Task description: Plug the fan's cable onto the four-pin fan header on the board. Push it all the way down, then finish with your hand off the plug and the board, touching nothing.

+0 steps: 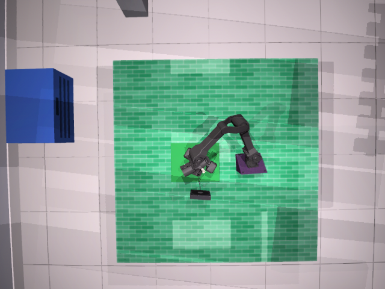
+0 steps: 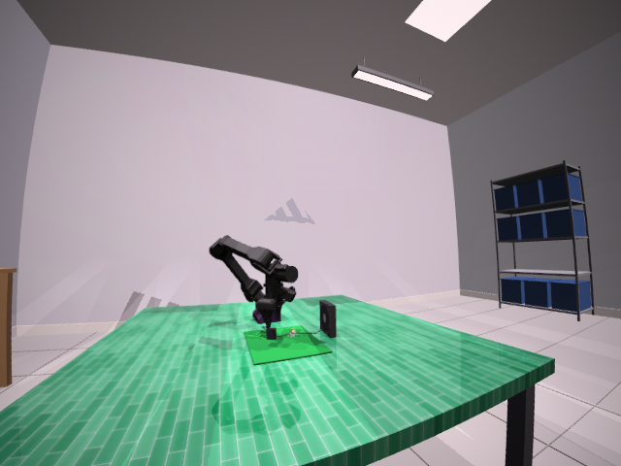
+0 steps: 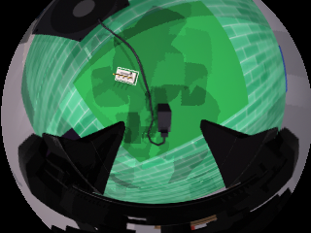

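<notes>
The dark plug is 40 mm below my gripper tip and 10 mm to the right of it. Round my gripper tip: black fan 210 mm to the left, 30 mm ahead; then green board 70 mm below, 30 mm ahead, 20 mm to the left; then fan header 80 mm to the left, 60 mm below, 10 mm behind.
</notes>
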